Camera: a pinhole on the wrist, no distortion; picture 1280 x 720 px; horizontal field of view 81.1 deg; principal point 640.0 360.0 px. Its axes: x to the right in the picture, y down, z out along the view. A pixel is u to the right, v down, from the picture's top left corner.
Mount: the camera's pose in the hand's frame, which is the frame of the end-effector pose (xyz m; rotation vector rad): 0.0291 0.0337 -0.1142 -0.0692 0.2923 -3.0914
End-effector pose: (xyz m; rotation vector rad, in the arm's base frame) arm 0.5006 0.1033 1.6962 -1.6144 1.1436 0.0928
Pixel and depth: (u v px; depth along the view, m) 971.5 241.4 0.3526
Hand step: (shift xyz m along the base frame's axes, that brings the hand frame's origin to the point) 0.0474 0.2653 -0.0449
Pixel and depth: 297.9 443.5 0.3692
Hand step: 0.2744 0.0454 -0.1696
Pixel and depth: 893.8 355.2 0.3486
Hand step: 0.0963 0.2254 -0.0260
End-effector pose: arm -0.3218 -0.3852 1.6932 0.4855 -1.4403 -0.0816
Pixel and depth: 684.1 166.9 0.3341
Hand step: -0.2314 -0.0203 0.0532
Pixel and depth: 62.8 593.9 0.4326
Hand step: -0.1655 -0.3552 0.3125
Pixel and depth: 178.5 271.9 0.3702
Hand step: -0.2024 -0.1453 0.2728
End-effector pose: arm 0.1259 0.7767 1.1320 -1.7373 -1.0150 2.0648
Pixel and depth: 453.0 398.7 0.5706
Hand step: -0.4807 0.0408 -0.0708
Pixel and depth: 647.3 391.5 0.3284
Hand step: -0.2133 -0.0152 0.0036
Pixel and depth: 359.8 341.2 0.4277
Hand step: -0.3422 0.0437 -0.1271
